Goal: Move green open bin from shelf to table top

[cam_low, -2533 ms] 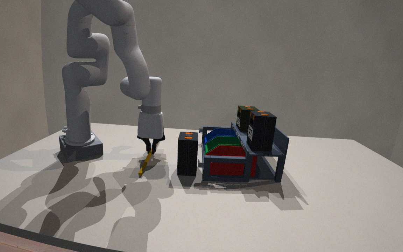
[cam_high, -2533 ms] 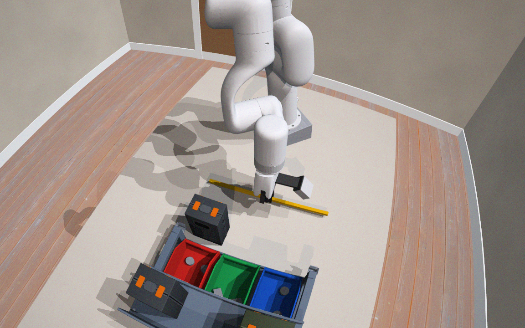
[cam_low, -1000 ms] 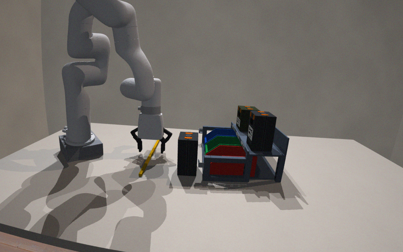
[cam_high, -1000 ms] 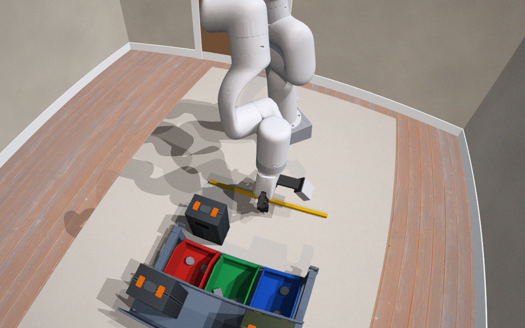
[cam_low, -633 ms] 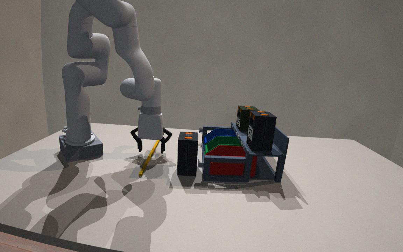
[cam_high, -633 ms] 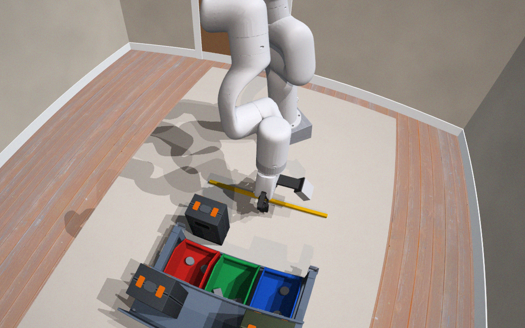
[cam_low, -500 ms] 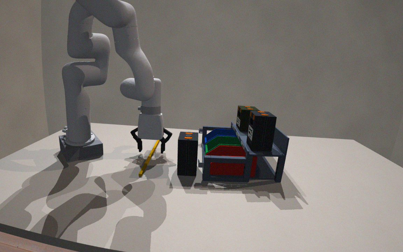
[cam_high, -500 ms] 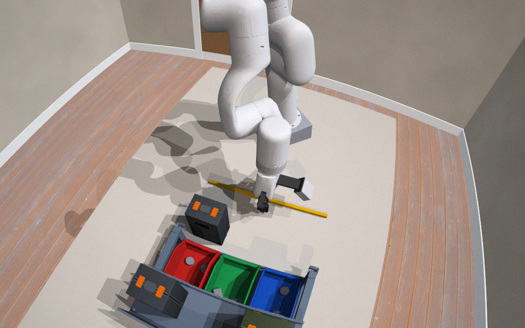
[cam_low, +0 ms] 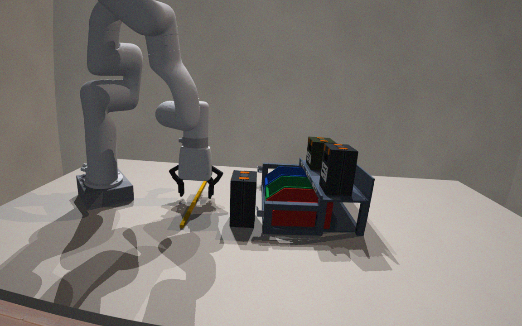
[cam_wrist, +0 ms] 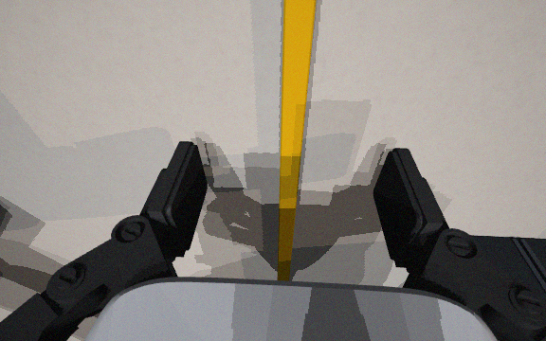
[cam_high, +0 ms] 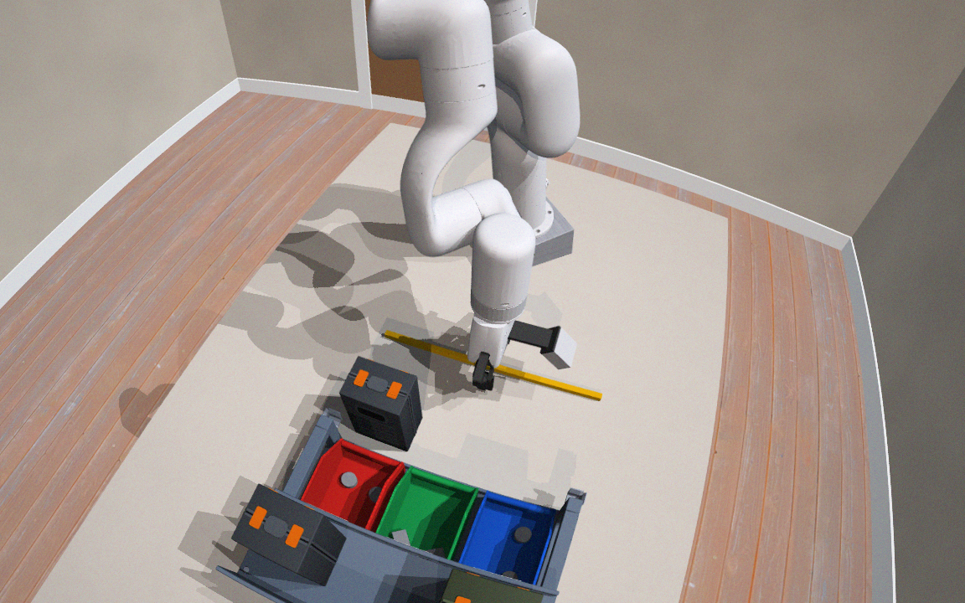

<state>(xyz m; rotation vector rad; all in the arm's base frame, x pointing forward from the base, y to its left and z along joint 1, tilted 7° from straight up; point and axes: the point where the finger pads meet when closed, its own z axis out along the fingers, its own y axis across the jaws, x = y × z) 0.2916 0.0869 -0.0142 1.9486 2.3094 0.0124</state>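
Right now my hand is 20 mm above the yellow bar. The rest, counted from my hand: green bin (300 mm ahead, 50 mm to the left, 20 mm above); then blue bin (280 mm ahead, 160 mm to the left, 20 mm above); then black case (170 mm ahead, 90 mm to the right, 40 mm above).
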